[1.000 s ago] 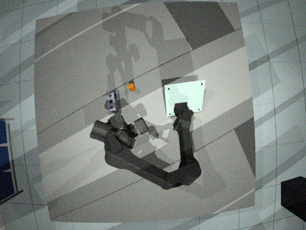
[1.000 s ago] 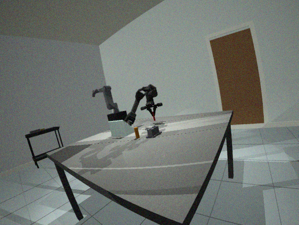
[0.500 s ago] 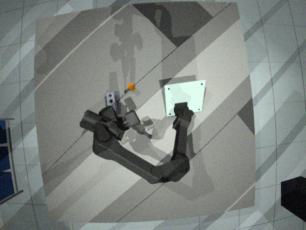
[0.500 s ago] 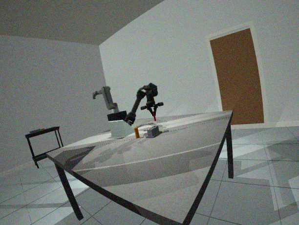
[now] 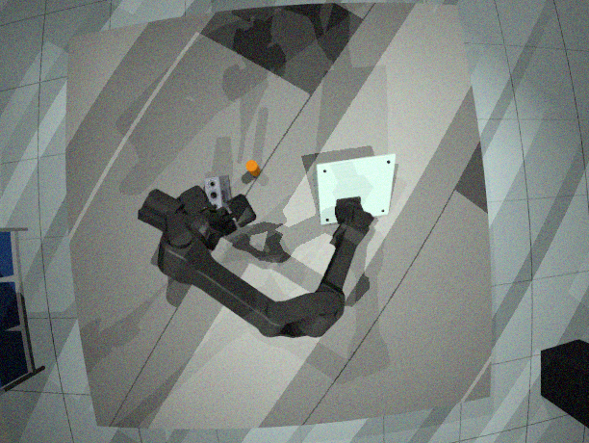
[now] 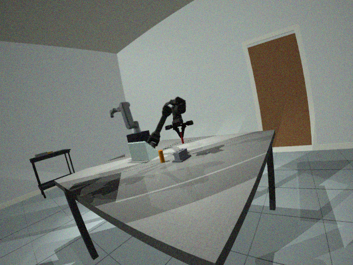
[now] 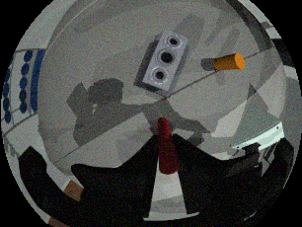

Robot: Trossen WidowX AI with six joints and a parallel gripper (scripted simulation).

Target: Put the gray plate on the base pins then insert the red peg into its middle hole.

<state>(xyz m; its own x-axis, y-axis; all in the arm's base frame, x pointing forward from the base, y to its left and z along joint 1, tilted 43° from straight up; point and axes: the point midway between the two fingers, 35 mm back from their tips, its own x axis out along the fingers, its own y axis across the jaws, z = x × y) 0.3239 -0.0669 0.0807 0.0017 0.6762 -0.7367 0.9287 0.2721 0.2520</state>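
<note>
The gray plate is 9 cm to the right of my gripper tip, 8 cm below it and 2 cm ahead of it. Also, from my gripper tip: base: 12 cm below, 8 cm to the right, 2 cm ahead; red peg: right at my gripper tip; orange cylinder: 14 cm to the right, 9 cm behind, 8 cm below.
</note>
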